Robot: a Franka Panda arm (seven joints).
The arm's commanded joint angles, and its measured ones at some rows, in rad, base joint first. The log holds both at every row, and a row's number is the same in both.
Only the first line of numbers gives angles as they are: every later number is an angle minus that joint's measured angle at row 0.
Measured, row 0:
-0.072 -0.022 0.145 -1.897 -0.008 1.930 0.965
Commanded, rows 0 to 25:
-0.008 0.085 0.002 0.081 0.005 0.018 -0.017
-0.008 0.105 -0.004 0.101 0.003 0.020 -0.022
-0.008 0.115 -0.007 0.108 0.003 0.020 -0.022
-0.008 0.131 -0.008 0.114 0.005 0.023 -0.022
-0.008 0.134 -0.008 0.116 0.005 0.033 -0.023
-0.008 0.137 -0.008 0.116 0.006 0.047 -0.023
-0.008 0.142 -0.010 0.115 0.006 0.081 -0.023
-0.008 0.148 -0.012 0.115 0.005 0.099 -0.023
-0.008 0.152 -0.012 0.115 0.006 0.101 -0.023
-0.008 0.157 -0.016 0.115 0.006 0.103 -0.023
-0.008 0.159 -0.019 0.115 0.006 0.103 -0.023
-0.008 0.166 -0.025 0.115 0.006 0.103 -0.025
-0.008 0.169 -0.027 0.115 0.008 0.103 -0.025
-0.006 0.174 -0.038 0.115 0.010 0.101 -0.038
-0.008 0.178 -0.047 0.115 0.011 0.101 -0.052
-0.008 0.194 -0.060 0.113 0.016 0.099 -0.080
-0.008 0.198 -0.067 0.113 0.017 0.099 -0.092
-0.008 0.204 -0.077 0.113 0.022 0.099 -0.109
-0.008 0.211 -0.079 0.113 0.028 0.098 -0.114
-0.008 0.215 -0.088 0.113 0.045 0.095 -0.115
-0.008 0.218 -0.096 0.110 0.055 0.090 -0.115
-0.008 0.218 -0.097 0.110 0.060 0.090 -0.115
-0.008 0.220 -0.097 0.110 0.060 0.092 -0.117
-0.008 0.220 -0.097 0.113 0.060 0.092 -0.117
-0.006 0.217 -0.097 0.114 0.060 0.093 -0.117
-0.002 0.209 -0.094 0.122 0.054 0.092 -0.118
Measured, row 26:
-0.010 0.220 -0.096 0.102 0.044 0.094 -0.104
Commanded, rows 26 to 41:
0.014 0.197 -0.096 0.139 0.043 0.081 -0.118
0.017 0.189 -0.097 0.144 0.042 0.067 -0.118
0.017 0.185 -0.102 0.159 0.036 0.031 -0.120
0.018 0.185 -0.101 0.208 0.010 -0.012 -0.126
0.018 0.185 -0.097 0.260 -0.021 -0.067 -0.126
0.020 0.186 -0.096 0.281 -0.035 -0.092 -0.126
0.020 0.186 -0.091 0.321 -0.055 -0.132 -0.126
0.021 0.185 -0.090 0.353 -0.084 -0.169 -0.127
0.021 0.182 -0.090 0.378 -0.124 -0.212 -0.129
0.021 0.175 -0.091 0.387 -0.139 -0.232 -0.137
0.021 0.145 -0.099 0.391 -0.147 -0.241 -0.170
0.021 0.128 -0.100 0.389 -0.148 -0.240 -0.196
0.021 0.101 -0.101 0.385 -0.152 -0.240 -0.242
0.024 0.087 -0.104 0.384 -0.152 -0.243 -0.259
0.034 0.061 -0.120 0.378 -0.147 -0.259 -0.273
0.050 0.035 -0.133 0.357 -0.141 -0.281 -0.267
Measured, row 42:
0.021 0.115 -0.103 0.391 -0.131 -0.227 -0.224
